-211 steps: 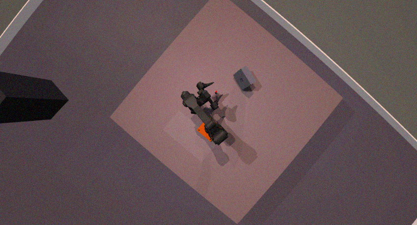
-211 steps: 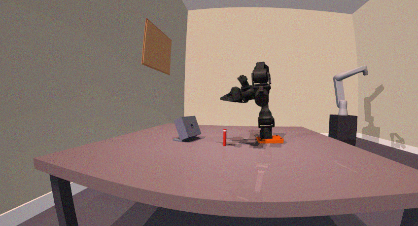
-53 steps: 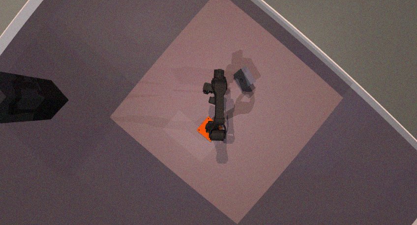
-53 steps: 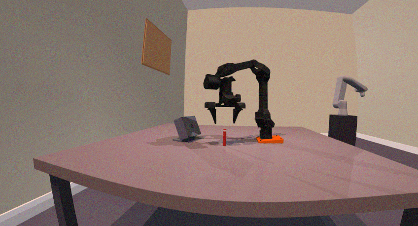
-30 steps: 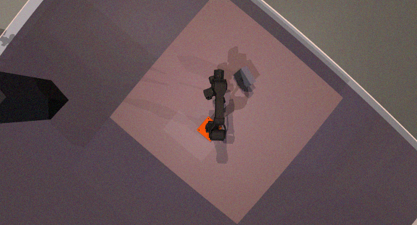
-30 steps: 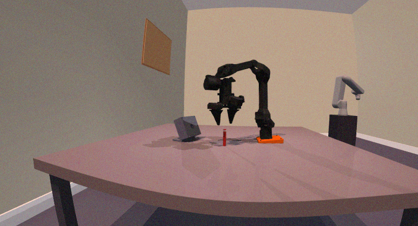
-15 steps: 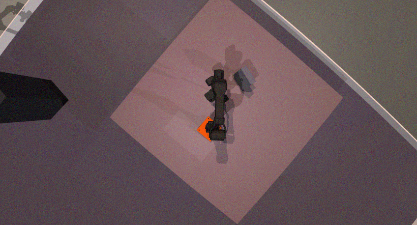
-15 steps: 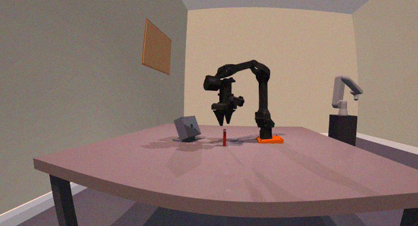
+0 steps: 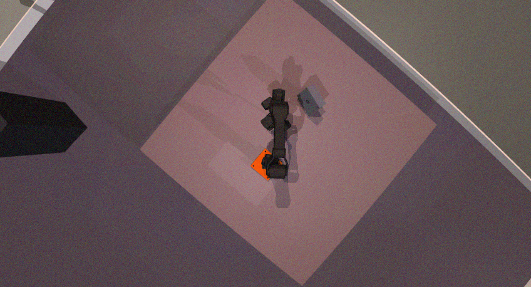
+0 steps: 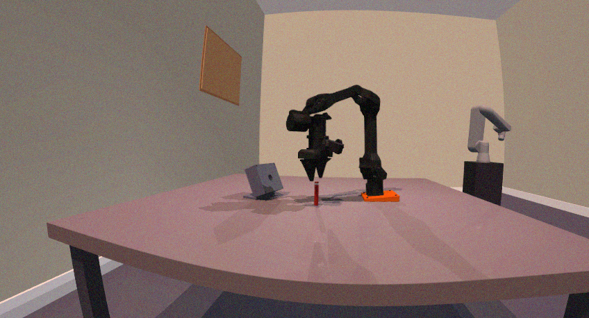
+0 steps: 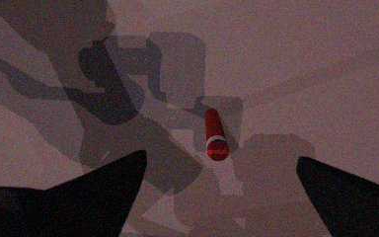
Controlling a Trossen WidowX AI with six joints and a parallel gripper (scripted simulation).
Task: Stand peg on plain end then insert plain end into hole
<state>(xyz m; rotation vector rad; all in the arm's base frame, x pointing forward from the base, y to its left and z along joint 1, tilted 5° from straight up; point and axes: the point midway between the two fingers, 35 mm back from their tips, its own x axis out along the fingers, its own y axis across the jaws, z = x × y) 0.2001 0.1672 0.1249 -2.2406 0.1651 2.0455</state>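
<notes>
Now: gripper tip 30 mm above the red peg. Also, from my gripper tip: sloped panel 210 mm ahead, 70 mm to the right, 20 mm below.
</notes>
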